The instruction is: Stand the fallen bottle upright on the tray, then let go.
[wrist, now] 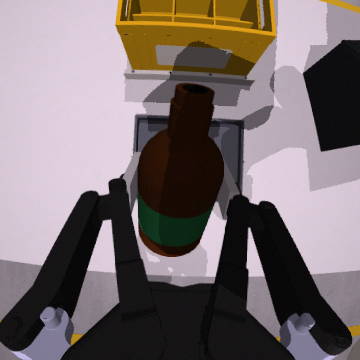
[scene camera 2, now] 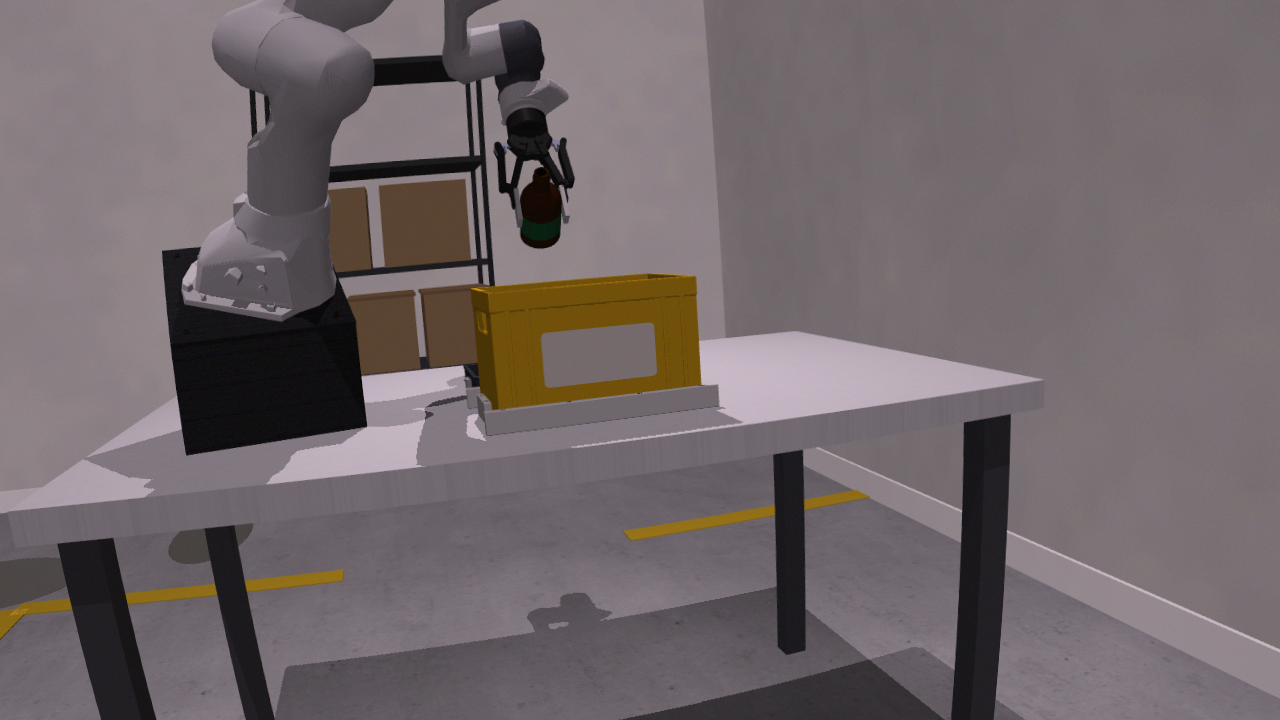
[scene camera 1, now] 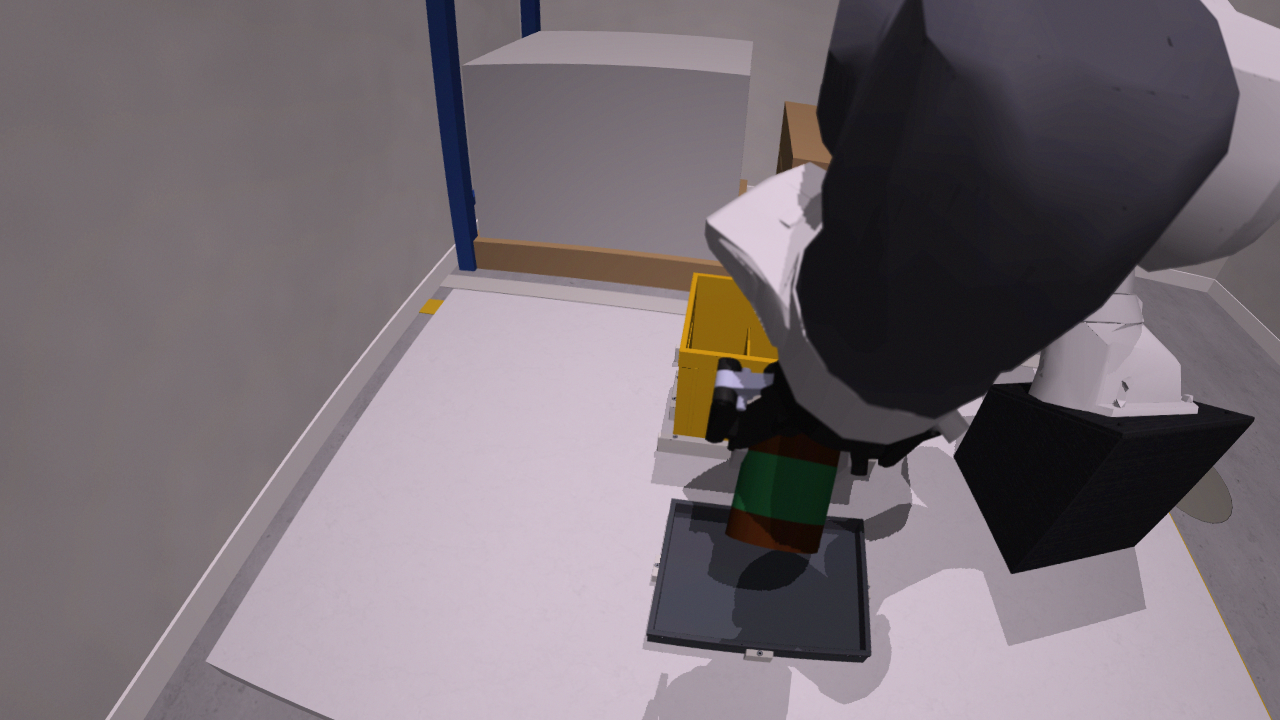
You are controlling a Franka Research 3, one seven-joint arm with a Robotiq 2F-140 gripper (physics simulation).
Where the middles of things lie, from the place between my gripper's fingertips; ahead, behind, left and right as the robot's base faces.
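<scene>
The brown bottle [scene camera 1: 781, 500] is 20 mm above my hand, and it is also 20 mm to the left of my hand.
</scene>
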